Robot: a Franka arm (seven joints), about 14 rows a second.
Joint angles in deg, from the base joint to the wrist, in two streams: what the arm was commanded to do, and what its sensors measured. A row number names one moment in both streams.
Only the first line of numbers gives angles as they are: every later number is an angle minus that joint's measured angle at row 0.
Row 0, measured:
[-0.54 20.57 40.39 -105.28 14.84 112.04 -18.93]
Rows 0 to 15, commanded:
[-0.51 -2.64 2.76 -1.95 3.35 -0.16 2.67]
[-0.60 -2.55 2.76 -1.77 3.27 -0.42 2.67]
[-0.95 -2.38 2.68 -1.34 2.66 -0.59 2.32]
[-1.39 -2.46 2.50 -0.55 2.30 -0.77 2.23]
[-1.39 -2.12 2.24 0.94 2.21 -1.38 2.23]
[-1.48 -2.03 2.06 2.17 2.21 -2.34 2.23]
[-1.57 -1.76 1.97 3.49 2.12 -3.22 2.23]
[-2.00 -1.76 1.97 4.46 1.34 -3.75 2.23]
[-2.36 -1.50 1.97 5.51 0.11 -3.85 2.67]
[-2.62 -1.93 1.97 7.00 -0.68 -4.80 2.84]
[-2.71 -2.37 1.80 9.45 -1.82 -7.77 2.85]
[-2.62 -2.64 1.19 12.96 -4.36 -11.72 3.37]
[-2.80 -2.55 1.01 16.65 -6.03 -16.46 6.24]
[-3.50 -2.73 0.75 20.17 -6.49 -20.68 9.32]
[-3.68 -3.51 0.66 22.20 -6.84 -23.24 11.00]
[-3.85 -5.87 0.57 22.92 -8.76 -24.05 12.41]
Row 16, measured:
[-3.78 -3.17 0.81 19.29 -6.08 -20.12 8.06]
